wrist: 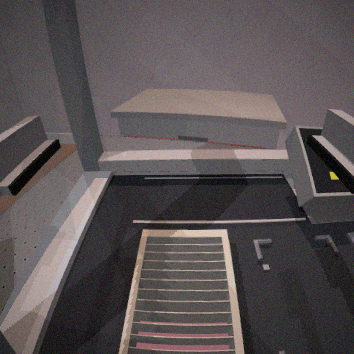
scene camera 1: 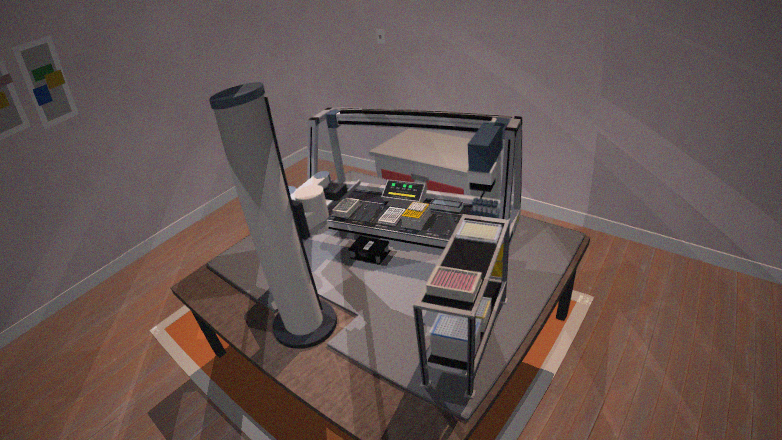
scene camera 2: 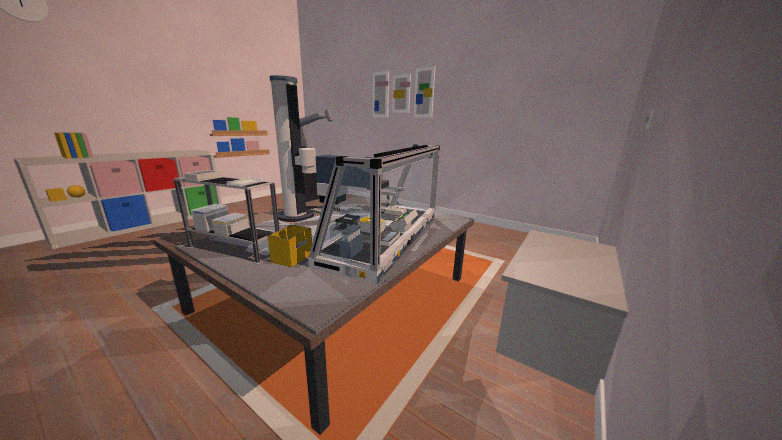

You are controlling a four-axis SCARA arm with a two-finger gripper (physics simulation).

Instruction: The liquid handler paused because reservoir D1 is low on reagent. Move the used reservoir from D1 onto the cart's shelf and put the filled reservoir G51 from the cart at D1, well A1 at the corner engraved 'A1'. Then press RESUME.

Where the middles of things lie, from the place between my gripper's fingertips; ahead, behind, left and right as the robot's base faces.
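Yellow bin (scene camera 2: 292, 244): 80 cm to the right of my hand, 9 cm behind it, 13 cm below it. Pale plate (scene camera 1: 469, 230): 88 cm to the right of my hand, 28 cm behind, 15 cm above.
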